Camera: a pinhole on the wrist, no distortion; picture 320 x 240 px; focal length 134.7 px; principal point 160.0 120.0 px. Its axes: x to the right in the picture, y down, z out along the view. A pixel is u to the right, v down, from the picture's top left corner.
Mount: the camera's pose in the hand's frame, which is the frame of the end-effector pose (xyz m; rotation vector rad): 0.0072 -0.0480 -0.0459 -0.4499 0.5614 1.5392
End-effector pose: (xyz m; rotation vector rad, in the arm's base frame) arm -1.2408 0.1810 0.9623 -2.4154 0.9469 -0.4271
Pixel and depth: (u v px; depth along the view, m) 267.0 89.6 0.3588
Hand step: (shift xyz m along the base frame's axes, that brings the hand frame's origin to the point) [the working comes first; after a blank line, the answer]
In the camera's frame: 0.2850 -0.0810 0.3588

-0.1175 -0.2932 -0.2642
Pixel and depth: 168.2 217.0 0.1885
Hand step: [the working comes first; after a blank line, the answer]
In the camera's frame: 0.0115 0.1357 0.1885

-0.0741 0.0728 -0.1420
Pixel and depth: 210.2 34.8 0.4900
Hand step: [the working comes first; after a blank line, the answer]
In the camera's frame: 0.1826 -0.3099 0.4900

0.1218 -0.4095 -0.3606
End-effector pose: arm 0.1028 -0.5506 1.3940 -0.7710 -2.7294 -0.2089
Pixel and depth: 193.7 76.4 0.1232
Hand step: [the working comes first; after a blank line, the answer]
In the camera's frame: 0.0308 -0.0399 0.1232

-0.0232 0.0753 -0.0095
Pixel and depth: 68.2 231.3 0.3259
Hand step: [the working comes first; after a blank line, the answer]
In the camera's frame: -0.2221 0.2693 0.3259

0.0827 -0.0596 -0.4233
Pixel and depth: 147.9 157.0 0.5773
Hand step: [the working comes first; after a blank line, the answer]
In the camera's frame: -0.0519 0.1586 0.5773

0.1187 0.2600 -0.4546
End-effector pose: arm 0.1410 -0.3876 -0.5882 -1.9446 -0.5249 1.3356
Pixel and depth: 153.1 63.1 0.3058
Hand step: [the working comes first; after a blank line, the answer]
In the camera's frame: -0.0157 -0.1292 0.3058

-0.1306 0.0853 -0.2321
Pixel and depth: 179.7 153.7 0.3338
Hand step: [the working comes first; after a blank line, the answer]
In the camera's frame: 0.0488 0.0835 0.3338

-0.2164 -0.1033 -0.1467
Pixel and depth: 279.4 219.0 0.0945
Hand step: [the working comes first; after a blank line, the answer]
In the camera's frame: 0.0838 0.0695 0.0945

-0.0137 -0.0960 -0.0142
